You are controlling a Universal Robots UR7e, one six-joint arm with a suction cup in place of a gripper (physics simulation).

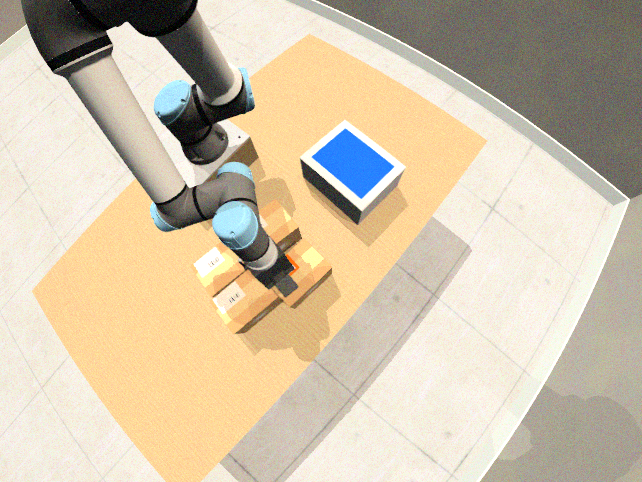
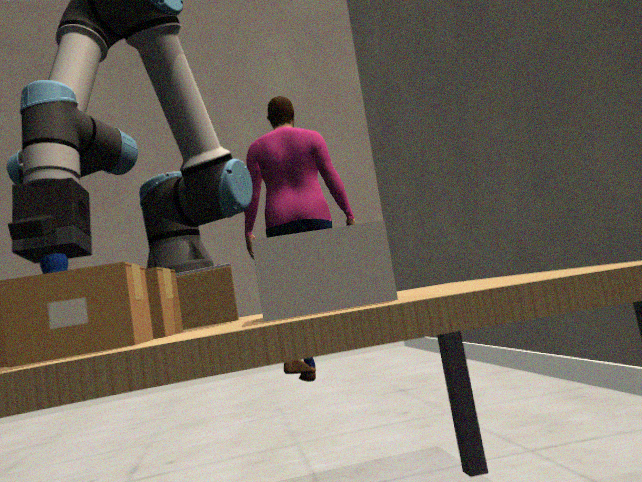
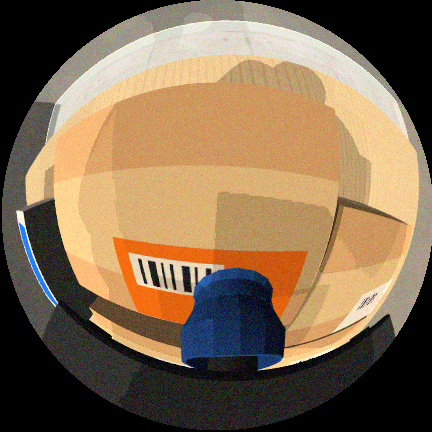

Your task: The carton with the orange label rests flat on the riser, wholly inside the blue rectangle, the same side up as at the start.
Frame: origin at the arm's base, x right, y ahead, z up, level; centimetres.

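Seen in the pictures: hand, tool point: (image 3: 236,275); arm's base, link origin: (image 1: 206,144) (image 2: 181,276).
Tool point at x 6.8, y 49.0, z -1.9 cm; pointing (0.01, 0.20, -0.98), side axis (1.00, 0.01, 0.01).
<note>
Pixels of each thing's middle, then the offset from my tool point to it.
- orange-label carton, body centre: (image 3: 176,202) (image 2: 82,312) (image 1: 299,275) dx -4.2, dy +2.1, dz -4.4 cm
- orange label, body centre: (image 3: 202,296) dx -1.4, dy -0.6, dz +1.1 cm
- riser, body centre: (image 2: 317,274) (image 3: 49,258) (image 1: 351,171) dx -37.2, dy -12.8, dz -3.9 cm
- carton with a white label, body centre: (image 3: 341,256) (image 1: 248,301) dx +11.5, dy -1.3, dz -4.4 cm
The orange-label carton (image 1: 311,274) (image 2: 108,321) (image 3: 175,140) is upright and level, label up, close to the table top; I cannot tell whether its underside touches it. It juts out toward the table's front edge beyond its left neighbour. My suction cup (image 2: 54,263) (image 3: 233,305) is down on its top, over the right part of the orange label (image 3: 165,305), and is shut on the carton. The contact is partly hidden behind the cup. The riser (image 1: 382,184) (image 2: 326,274) (image 3: 42,240) stands apart, its blue rectangle (image 1: 352,163) bare on top.
A carton with a white label (image 1: 254,306) (image 3: 370,250) lies left of the held one. Others (image 1: 222,274) (image 2: 165,295) are close behind. The robot's base block (image 2: 207,295) stands farther back. A person in pink (image 2: 295,176) stands beyond the table.
</note>
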